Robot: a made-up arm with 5 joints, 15 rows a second.
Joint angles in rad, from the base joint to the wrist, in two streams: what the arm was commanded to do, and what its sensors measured. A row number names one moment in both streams.
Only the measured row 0 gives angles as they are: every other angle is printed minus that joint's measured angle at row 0.
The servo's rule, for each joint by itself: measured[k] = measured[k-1] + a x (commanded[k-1-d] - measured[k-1]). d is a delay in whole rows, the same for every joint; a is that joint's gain. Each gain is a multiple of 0.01, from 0.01 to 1. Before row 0 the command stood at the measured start. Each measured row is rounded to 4 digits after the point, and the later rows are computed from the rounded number. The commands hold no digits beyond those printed.
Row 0, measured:
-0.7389 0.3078 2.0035 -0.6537 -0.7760
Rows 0 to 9, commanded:
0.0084 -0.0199 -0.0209 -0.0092 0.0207
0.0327 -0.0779 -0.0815 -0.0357 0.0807
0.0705 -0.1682 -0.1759 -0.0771 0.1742
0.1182 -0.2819 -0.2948 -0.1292 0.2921
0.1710 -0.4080 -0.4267 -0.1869 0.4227
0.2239 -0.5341 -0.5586 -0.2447 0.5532
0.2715 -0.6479 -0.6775 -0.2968 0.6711
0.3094 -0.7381 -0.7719 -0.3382 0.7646
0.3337 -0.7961 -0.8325 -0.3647 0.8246
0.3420 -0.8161 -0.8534 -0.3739 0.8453
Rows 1 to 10, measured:
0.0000 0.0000 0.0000 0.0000 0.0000
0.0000 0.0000 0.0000 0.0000 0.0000
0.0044 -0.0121 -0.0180 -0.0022 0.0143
0.0191 -0.0522 -0.0726 -0.0102 0.0601
0.0458 -0.1230 -0.1614 -0.0263 0.1388
0.0834 -0.2199 -0.2761 -0.0510 0.2446
0.1290 -0.3346 -0.4056 -0.0836 0.3675
0.1783 -0.4563 -0.5372 -0.1223 0.4956
0.2268 -0.5732 -0.6579 -0.1642 0.6167
0.2698 -0.6738 -0.7559 -0.2060 0.7188
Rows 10 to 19, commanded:
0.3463 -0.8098 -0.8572 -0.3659 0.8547
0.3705 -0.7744 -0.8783 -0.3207 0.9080
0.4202 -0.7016 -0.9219 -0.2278 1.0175
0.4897 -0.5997 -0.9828 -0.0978 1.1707
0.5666 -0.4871 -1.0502 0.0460 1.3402
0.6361 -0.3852 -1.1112 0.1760 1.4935
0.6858 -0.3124 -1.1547 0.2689 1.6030
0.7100 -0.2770 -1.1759 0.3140 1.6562
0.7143 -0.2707 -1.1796 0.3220 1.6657
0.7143 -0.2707 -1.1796 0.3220 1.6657
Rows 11 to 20, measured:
0.3030 -0.7484 -0.8218 -0.2441 0.7918
0.3233 -0.7897 -0.8490 -0.2753 0.8287
0.3353 -0.8020 -0.8561 -0.2970 0.8466
0.3536 -0.7852 -0.8752 -0.3027 0.8890
0.3882 -0.7342 -0.9154 -0.2847 0.9777
0.4410 -0.6522 -0.9734 -0.2398 1.1109
0.5063 -0.5515 -1.0394 -0.1712 1.2691
0.5738 -0.4501 -1.1011 -0.0879 1.4239
0.6320 -0.3661 -1.1472 -0.0023 1.5475
0.6726 -0.3117 -1.1719 0.0736 1.6225

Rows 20 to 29, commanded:
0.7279 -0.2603 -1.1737 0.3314 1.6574
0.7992 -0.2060 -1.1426 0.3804 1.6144
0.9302 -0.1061 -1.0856 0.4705 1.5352
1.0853 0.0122 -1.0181 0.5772 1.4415
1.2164 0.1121 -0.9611 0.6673 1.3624
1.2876 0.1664 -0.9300 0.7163 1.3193
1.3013 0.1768 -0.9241 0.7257 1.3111
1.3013 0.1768 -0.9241 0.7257 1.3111
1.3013 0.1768 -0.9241 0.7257 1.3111
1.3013 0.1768 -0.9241 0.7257 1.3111
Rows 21 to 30, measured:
0.6943 -0.2867 -1.1785 0.1332 1.6523
0.7047 -0.2769 -1.1794 0.1785 1.6615
0.7168 -0.2668 -1.1745 0.2152 1.6587
0.7596 -0.2297 -1.1471 0.2548 1.6281
0.8483 -0.1543 -1.0942 0.3066 1.5640
0.9715 -0.0527 -1.0288 0.3715 1.4795
1.0988 0.0478 -0.9706 0.4425 1.3987
1.1970 0.1201 -0.9357 0.5082 1.3439
1.2512 0.1547 -0.9257 0.5604 1.3213
1.2773 0.1682 -0.9243 0.6001 1.3143

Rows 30 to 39, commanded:
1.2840 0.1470 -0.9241 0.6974 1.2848
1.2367 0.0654 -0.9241 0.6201 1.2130
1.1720 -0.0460 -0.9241 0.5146 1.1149
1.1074 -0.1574 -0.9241 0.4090 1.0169
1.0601 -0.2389 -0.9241 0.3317 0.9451
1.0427 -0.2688 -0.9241 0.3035 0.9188
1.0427 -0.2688 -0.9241 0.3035 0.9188
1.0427 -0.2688 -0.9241 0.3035 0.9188
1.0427 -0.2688 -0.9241 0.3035 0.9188
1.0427 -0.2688 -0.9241 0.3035 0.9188
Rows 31 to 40, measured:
1.2898 0.1734 -0.9241 0.6302 1.3121
1.2958 0.1755 -0.9241 0.6531 1.3114
1.2897 0.1581 -0.9241 0.6637 1.2930
1.2621 0.1016 -0.9241 0.6532 1.2378
1.2152 0.0116 -0.9241 0.6199 1.1530
1.1591 -0.0915 -0.9241 0.5693 1.0591
1.1076 -0.1814 -0.9241 0.5123 0.9804
1.0739 -0.2347 -0.9241 0.4622 0.9379
1.0577 -0.2555 -0.9241 0.4241 0.9247
1.0499 -0.2636 -0.9241 0.3952 0.9206

